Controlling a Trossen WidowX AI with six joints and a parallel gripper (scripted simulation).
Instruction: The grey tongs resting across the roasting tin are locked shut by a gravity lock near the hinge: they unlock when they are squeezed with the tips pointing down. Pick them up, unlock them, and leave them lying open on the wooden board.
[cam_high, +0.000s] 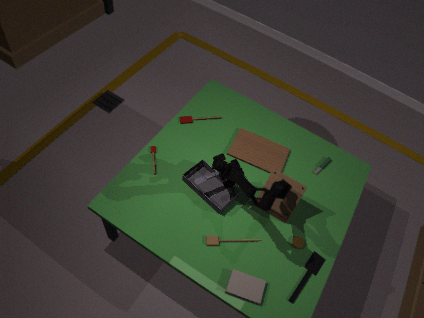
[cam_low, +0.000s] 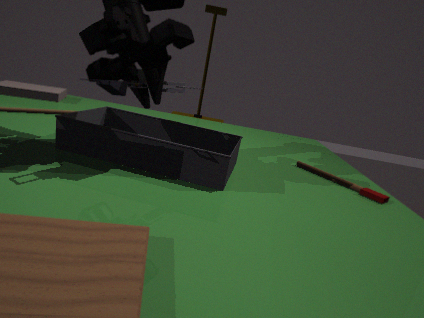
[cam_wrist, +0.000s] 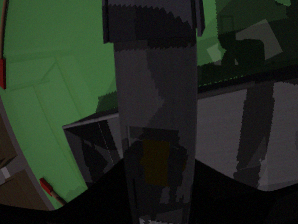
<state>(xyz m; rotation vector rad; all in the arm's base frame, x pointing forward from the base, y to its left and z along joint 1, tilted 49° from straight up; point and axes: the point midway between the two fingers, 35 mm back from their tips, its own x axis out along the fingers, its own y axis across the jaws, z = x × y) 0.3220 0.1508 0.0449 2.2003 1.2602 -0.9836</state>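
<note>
The yellow lock tab lies 20 mm behind my gripper tip, 10 mm to the right of it and 30 mm above it. From my gripper tip the other things lie so: roasting tin: 60 mm to the left, 80 mm below; then wooden board: 80 mm behind, 360 mm to the right, 100 mm below; then green object: 450 mm behind, 550 mm to the right, 100 mm below.
</note>
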